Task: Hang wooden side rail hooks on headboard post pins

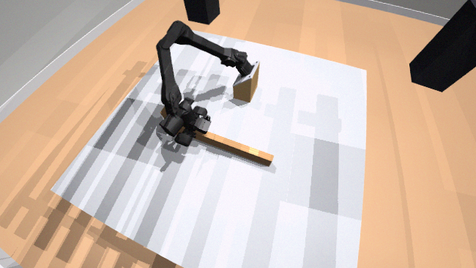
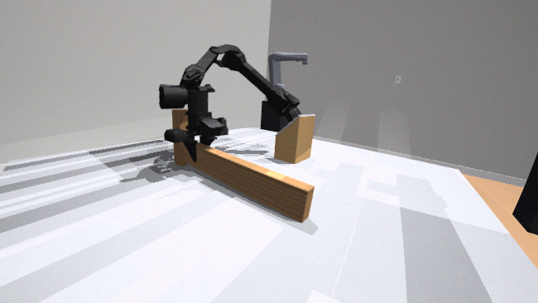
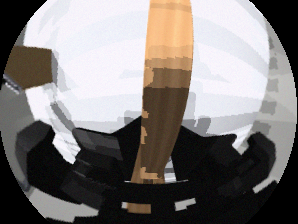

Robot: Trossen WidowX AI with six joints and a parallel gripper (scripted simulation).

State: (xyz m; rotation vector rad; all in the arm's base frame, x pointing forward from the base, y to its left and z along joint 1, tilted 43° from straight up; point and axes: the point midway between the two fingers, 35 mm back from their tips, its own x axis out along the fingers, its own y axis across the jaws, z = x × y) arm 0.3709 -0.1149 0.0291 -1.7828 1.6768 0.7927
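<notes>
Now: gripper tip 10 cm to the left of the upright headboard post and 5 cm below it.
</notes>
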